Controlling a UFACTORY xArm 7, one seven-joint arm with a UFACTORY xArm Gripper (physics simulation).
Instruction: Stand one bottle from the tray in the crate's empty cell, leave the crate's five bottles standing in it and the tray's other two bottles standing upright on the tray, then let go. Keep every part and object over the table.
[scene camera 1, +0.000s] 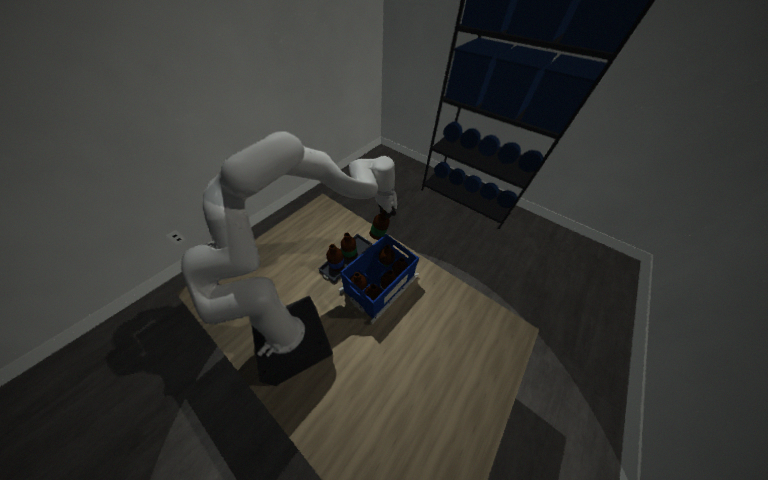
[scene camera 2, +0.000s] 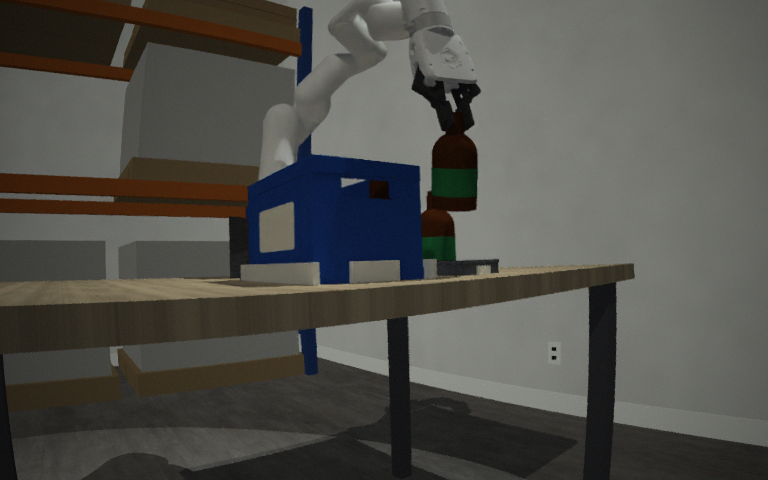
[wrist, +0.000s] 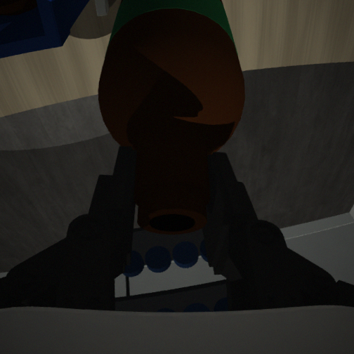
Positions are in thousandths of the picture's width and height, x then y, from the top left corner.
Labels:
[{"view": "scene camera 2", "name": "gripper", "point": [597, 268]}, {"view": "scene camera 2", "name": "green-banded bottle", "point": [592, 326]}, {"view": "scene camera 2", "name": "green-banded bottle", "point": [571, 480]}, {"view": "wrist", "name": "green-banded bottle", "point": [484, 244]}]

